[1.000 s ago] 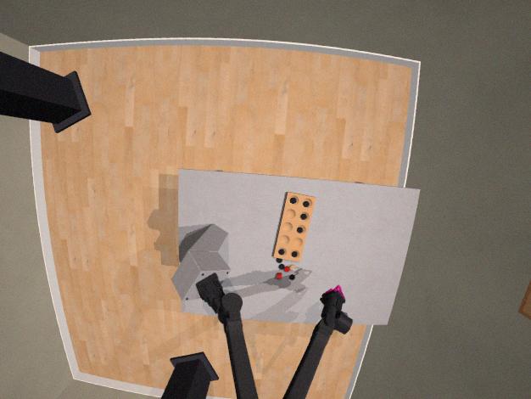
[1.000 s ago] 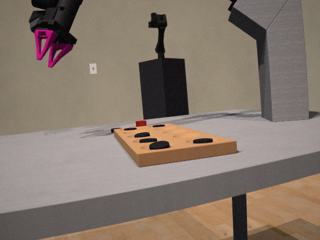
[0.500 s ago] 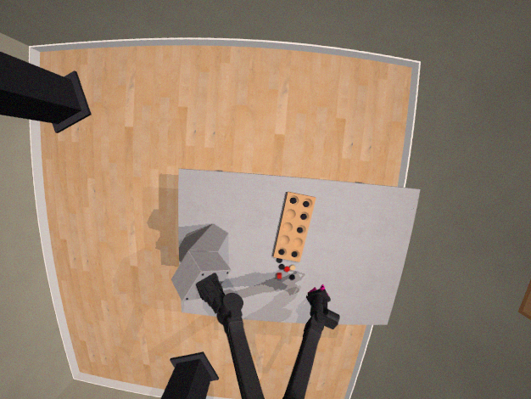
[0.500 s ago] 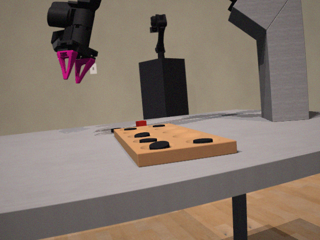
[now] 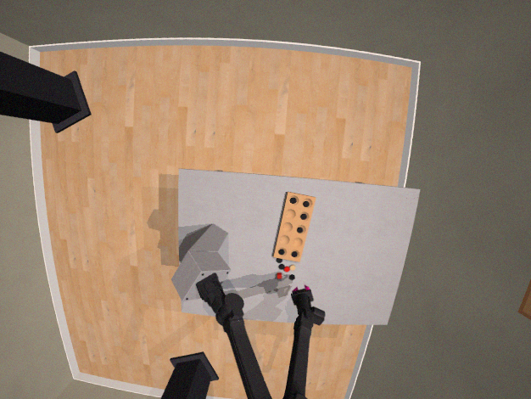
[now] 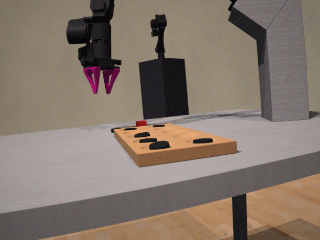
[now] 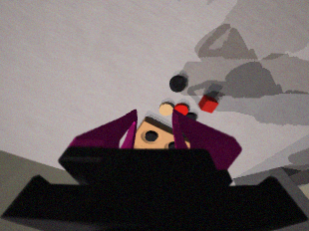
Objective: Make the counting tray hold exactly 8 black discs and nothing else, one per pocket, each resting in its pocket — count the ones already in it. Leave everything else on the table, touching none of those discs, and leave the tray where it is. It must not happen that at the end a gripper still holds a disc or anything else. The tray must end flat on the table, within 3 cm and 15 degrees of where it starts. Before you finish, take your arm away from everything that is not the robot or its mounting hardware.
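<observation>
Right now the red disc is 50 mm behind my hand, 60 mm to the left of it and 120 mm below it. Round my hand: tan disc (20 mm behind, 60 mm to the left, 120 mm below); then wooden counting tray (70 mm ahead, 290 mm to the left, 120 mm below); then red cube (100 mm behind, 40 mm to the left, 110 mm below).
</observation>
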